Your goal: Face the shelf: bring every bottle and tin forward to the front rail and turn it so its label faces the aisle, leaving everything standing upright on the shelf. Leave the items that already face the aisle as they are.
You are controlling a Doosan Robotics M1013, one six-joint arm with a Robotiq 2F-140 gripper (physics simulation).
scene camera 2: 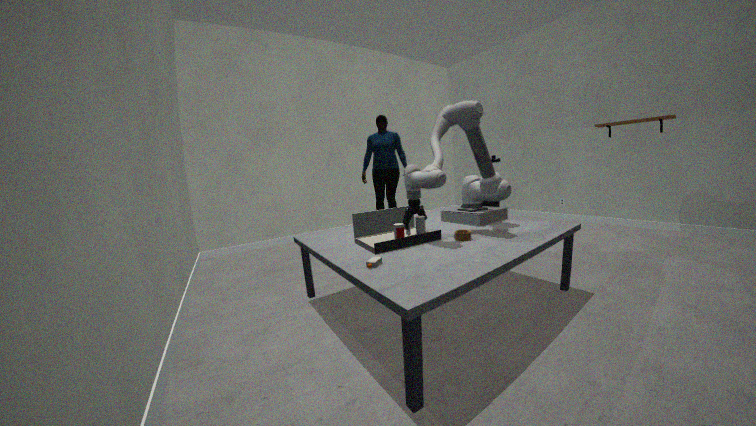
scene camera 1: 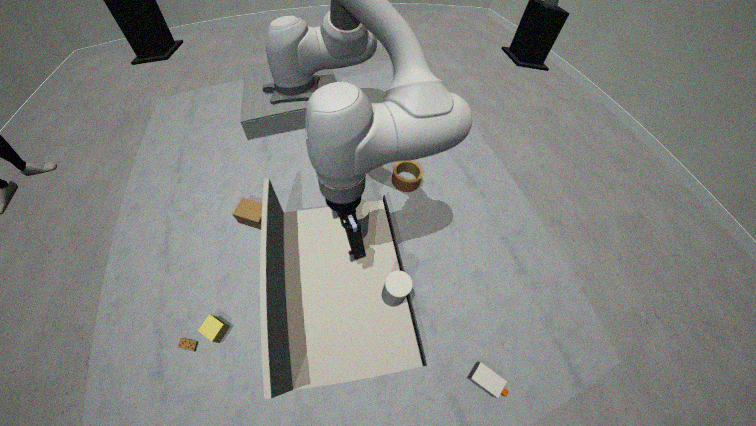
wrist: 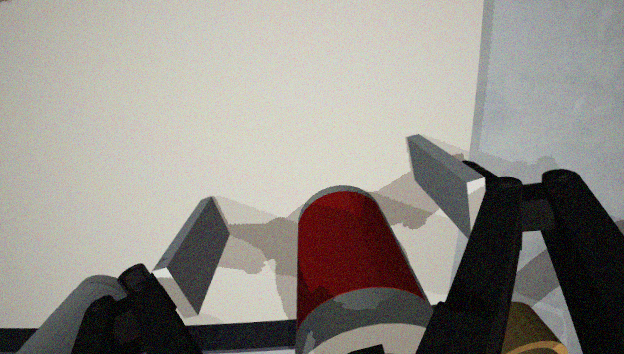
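Pixels of known places: gripper, fingertip midpoint: point(scene camera 2: 415, 232) point(scene camera 1: 346, 236) point(wrist: 313, 188); arm's base, origin of the base link: point(scene camera 2: 472, 209) point(scene camera 1: 296, 90).
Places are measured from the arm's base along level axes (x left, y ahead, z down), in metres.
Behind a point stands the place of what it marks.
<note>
The cream shelf floor point(scene camera 1: 343, 322) {z 0.056, x 0.164, y 0.853 m} point(wrist: 175, 100) {z 0.056, x 0.128, y 0.712 m} has a dark front rail point(scene camera 1: 415, 330) {z 0.043, x 0.327, y 0.888 m} point(scene camera 2: 407, 241) {z 0.058, x 0.319, y 0.762 m} point(wrist: 245, 330) {z 0.048, x 0.309, y 0.684 m}. A grey can point(scene camera 2: 420, 225) {z -0.002, x 0.237, y 0.625 m} stands upright in the far-end part of the shelf. In the wrist view, the red label point(wrist: 345, 245) {z -0.009, x 0.183, y 0.618 m} faces the back panel, away from the rail. My gripper point(wrist: 313, 188) {z 0.051, x 0.183, y 0.630 m} is open, one finger on each side of this can with gaps; arm and gripper hide it in scene camera 1. A white-topped tin point(scene camera 1: 398, 284) {z -0.043, x 0.287, y 0.798 m} stands upright at the rail, its red label point(scene camera 2: 399, 232) {z -0.001, x 0.314, y 0.806 m} toward the aisle.
The tall back panel point(scene camera 1: 276, 296) {z -0.030, x 0.029, y 0.805 m} point(scene camera 2: 370, 224) {z -0.014, x 0.036, y 0.881 m} borders the shelf. On the table are an orange-brown ring point(scene camera 1: 407, 182) {z 0.043, x 0.375, y 0.463 m} point(scene camera 2: 462, 235) {z 0.055, x 0.420, y 0.449 m}, a lying white box-like item point(scene camera 1: 487, 379) {z 0.063, x 0.486, y 1.027 m} point(scene camera 2: 375, 261) {z 0.064, x 0.520, y 1.033 m} with orange end, a brown box point(scene camera 1: 248, 212) {z 0.041, x -0.096, y 0.545 m}, a yellow block point(scene camera 1: 212, 328) {z 0.053, x -0.153, y 0.860 m} and a small brick point(scene camera 1: 187, 344) {z 0.083, x -0.233, y 0.896 m}.
</note>
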